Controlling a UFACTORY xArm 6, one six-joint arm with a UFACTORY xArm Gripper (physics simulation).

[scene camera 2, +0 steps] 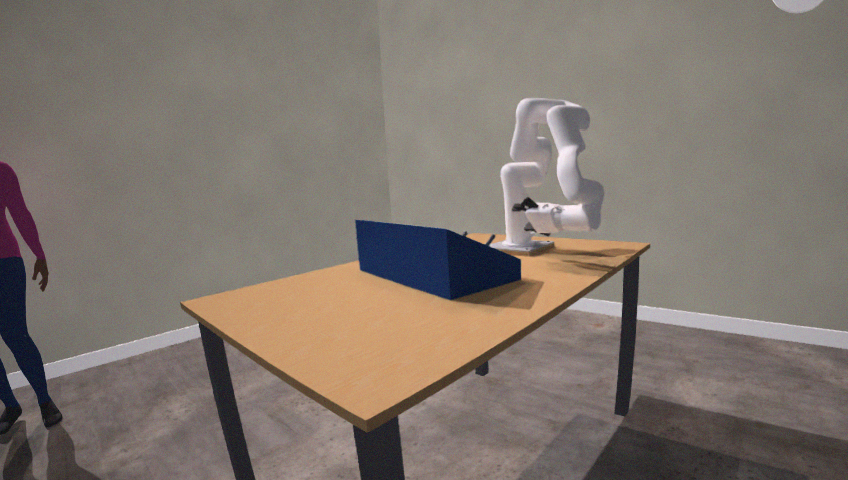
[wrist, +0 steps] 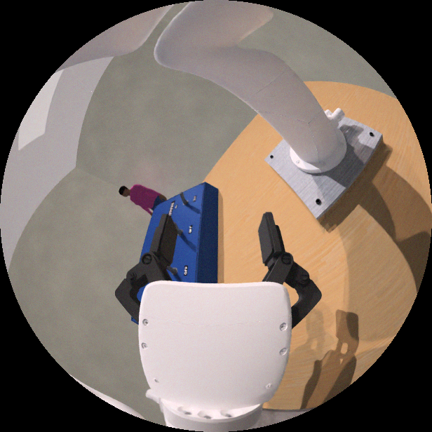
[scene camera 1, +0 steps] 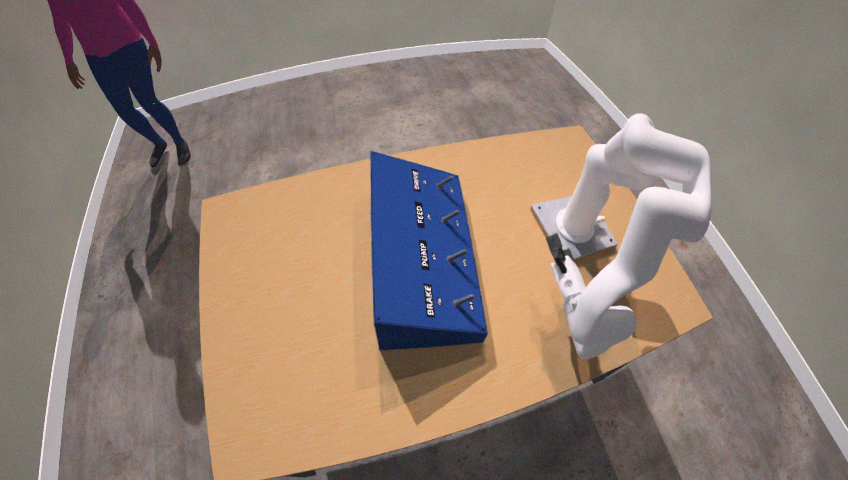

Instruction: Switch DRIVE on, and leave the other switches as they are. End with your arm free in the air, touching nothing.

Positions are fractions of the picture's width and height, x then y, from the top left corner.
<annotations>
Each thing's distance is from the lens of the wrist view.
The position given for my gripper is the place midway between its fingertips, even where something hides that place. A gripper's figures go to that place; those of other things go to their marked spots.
my gripper (wrist: 0.50, 0.51): 0.13 m
blue sloped switch panel (wrist: 0.45, 0.59): 0.35 m
</annotations>
